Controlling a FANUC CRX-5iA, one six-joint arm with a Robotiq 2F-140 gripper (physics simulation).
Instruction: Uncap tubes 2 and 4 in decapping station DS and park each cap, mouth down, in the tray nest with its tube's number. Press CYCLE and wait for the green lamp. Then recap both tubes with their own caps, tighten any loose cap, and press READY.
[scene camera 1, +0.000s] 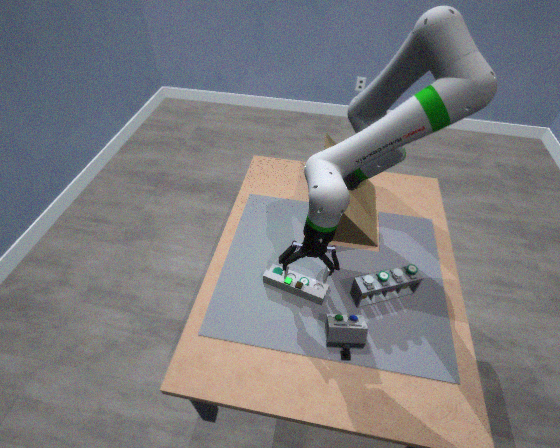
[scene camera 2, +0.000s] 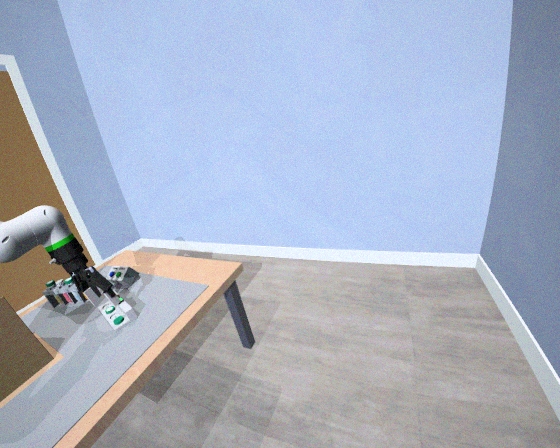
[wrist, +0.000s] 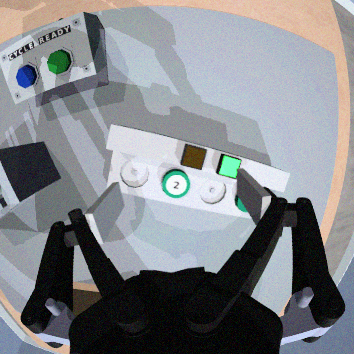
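My gripper is open and empty above a low white block. On it are a green-rimmed cap marked 2, a plain green cap partly behind the right finger in the wrist view, and two white round pieces. Its green lamp is bright; the amber lamp is dark. A grey rack holds tubes, two tops green-rimmed, two white. The numbers there are unreadable.
A button box labelled CYCLE and READY has a blue button and a green button. A brown wedge-shaped structure stands behind the gripper. A grey mat lies under the block.
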